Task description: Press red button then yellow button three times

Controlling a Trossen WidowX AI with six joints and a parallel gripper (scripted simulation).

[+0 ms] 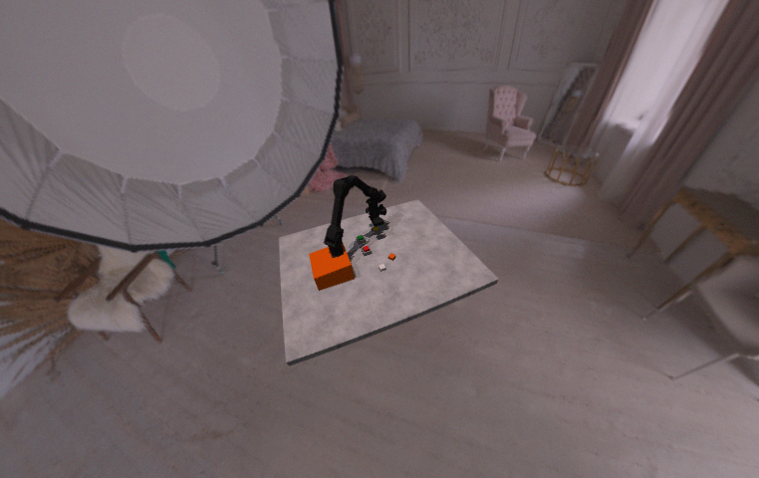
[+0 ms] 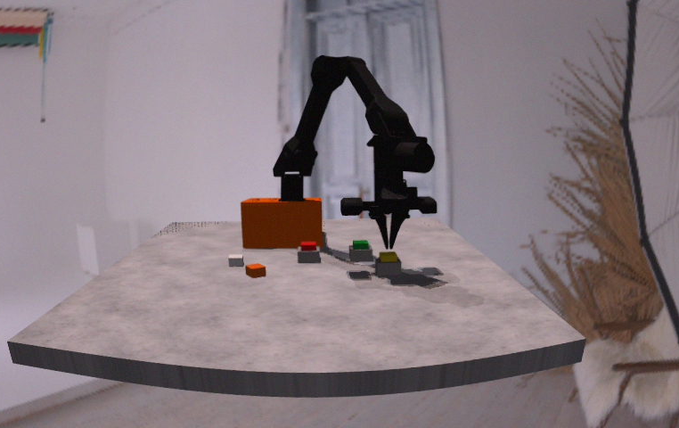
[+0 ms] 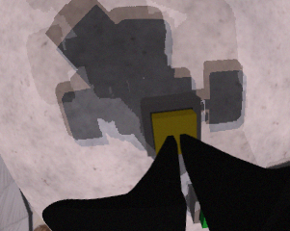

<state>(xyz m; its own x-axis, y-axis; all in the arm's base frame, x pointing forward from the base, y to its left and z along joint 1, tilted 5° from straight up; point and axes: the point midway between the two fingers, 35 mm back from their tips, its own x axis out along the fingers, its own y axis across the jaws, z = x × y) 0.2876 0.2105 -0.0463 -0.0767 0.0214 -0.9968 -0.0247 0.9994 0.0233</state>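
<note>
Right now my gripper tip is 2 cm above the yellow button. Round my gripper tip: orange block: 1 cm ahead, 27 cm to the right, 4 cm below; then green button: 12 cm behind, 5 cm to the right, 2 cm below; then red button: 12 cm behind, 16 cm to the right, 2 cm below.
</note>
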